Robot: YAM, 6 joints.
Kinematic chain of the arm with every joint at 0, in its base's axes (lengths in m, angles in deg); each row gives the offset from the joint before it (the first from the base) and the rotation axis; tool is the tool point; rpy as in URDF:
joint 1: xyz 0 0 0.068 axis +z
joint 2: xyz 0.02 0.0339 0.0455 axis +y
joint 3: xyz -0.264 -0.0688 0 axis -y
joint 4: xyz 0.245 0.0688 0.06 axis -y
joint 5: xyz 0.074 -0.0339 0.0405 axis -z
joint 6: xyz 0.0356 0 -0.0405 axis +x
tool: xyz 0 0 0 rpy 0 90 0
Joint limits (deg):
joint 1: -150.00..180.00
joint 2: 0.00..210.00
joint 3: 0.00..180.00
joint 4: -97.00..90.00
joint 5: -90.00..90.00
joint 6: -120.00..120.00
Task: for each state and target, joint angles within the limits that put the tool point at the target. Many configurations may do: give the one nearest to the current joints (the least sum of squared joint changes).
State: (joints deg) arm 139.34 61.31 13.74 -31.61 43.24 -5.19
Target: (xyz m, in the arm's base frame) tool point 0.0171 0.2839 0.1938
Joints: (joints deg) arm 91.58 84.27 46.55 -15.76 44.39 -5.19
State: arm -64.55 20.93 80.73 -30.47 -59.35 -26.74
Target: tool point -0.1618 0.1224 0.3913
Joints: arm -28.02 0.00 85.60 -66.74 -64.22 -26.74
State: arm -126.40 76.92 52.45 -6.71 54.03 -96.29
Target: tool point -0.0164 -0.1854 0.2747
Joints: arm -86.25 49.61 37.51 -17.55 53.17 -96.29
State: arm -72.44 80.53 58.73 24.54 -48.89 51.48
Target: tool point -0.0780 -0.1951 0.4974
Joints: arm -118.52 61.43 69.38 28.13 -43.76 51.48
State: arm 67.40 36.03 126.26 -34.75 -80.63 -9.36
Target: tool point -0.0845 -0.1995 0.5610
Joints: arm 76.39 32.03 121.83 -38.09 -81.36 -9.36
